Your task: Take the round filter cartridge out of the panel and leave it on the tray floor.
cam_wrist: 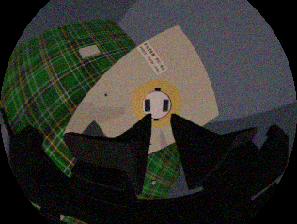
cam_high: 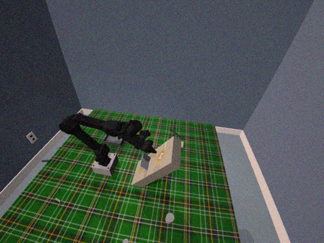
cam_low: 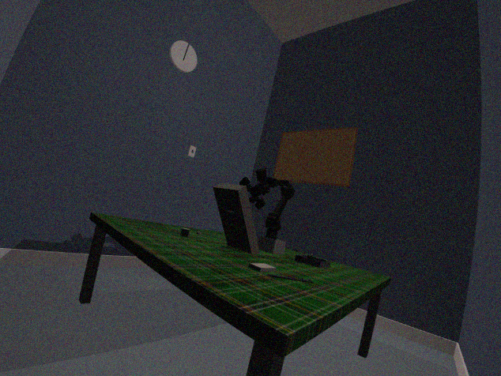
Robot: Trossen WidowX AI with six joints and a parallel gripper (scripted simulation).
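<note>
My gripper tip is 4 cm short of the round filter cartridge, 3 cm above it and 1 cm to the right of it. Round my gripper tip: grey flap: 12 cm below, 5 cm behind, 1 cm to the right; tan service panel: 11 cm below; flat white pad: 34 cm to the left, 26 cm below, 10 cm ahead.
</note>
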